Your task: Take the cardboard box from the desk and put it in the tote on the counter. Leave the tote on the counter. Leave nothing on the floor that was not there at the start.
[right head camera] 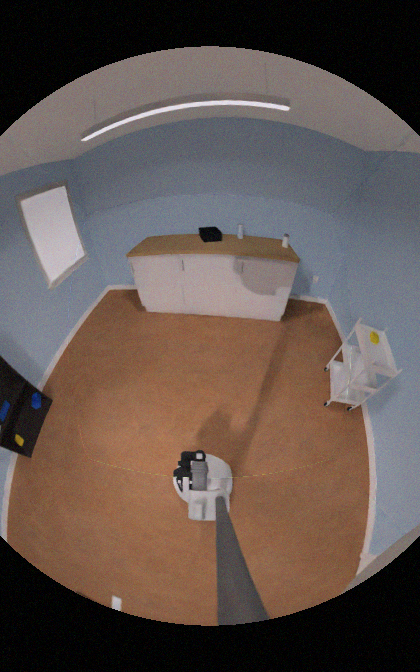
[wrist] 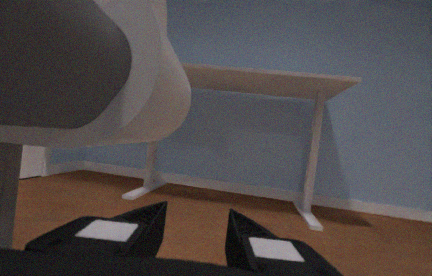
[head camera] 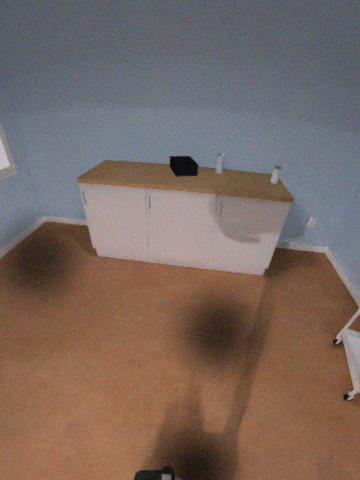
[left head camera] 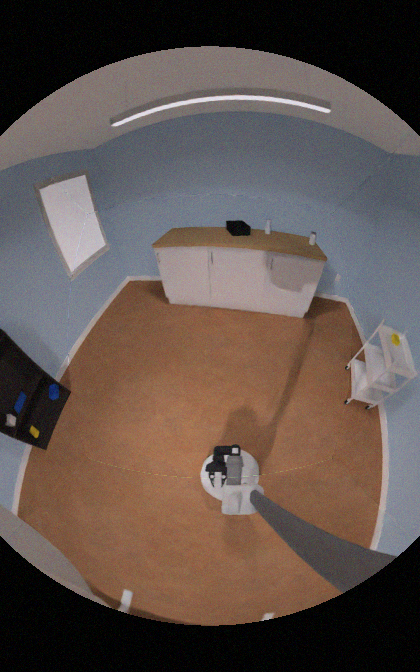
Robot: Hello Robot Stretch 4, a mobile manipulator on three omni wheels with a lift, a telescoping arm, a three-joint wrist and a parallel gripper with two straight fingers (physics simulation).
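Frame: origin at the robot's base, x down, y left, z ahead, level; centimetres.
Where they show: gripper, fingertip midpoint: (wrist: pixel 196 224).
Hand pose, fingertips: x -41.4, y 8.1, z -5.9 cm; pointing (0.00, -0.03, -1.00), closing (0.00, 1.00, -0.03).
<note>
After its pixels a point has its place.
A black open container, which looks like the tote (head camera: pixel 184 166) {x -97.0, y -7.6, z 202.1 cm} (left head camera: pixel 238 228) (right head camera: pixel 210 234), stands on the wooden top of the white counter (head camera: pixel 130 175) {x -88.3, y 39.8, z 198.3 cm} (left head camera: pixel 195 237) (right head camera: pixel 170 245), near the back edge. The desk (wrist: pixel 270 82) {x -89.8, y 41.4, z -176.7 cm} shows from below in the wrist view, with a pale top and white legs. Its top surface is hidden there, and the cardboard box does not show in any view. My gripper (wrist: pixel 196 224) {x -41.4, y 8.1, z -5.9 cm} is open and empty, with the fingers apart over a view of the floor. The arm is folded in over the robot's base, well away from counter and desk.
Two white bottles (head camera: pixel 219 164) {x -96.8, y -40.8, z 214.8 cm} (head camera: pixel 275 175) {x -95.8, y -87.9, z 194.9 cm} stand on the counter right of the tote. A white cart (left head camera: pixel 376 388) (right head camera: pixel 353 387) with a yellow item stands by the right wall. A dark shelf unit (left head camera: pixel 61 400) with blue and yellow items is at the left.
</note>
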